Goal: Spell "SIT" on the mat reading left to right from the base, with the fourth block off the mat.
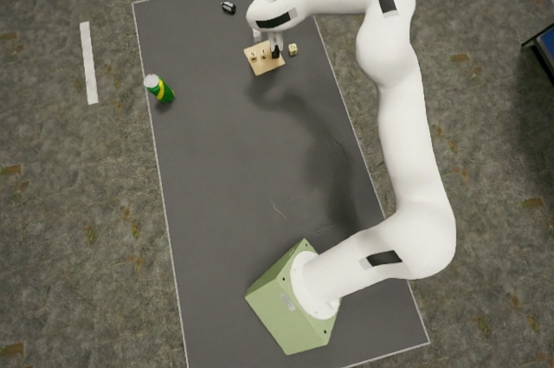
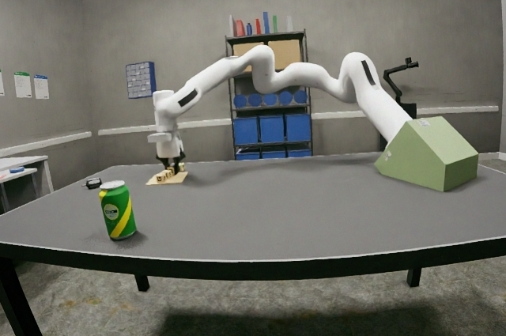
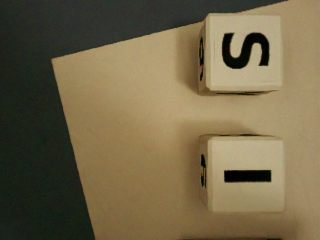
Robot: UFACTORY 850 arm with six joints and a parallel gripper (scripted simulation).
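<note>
The tan mat is 5 cm to the left of my hand, 3 cm below it and 2 cm ahead of it. The rest, counted from my hand: small black object 32 cm ahead, 7 cm to the left, 1 cm below; yellow can 50 cm to the left, 5 cm ahead, 3 cm above.
</note>
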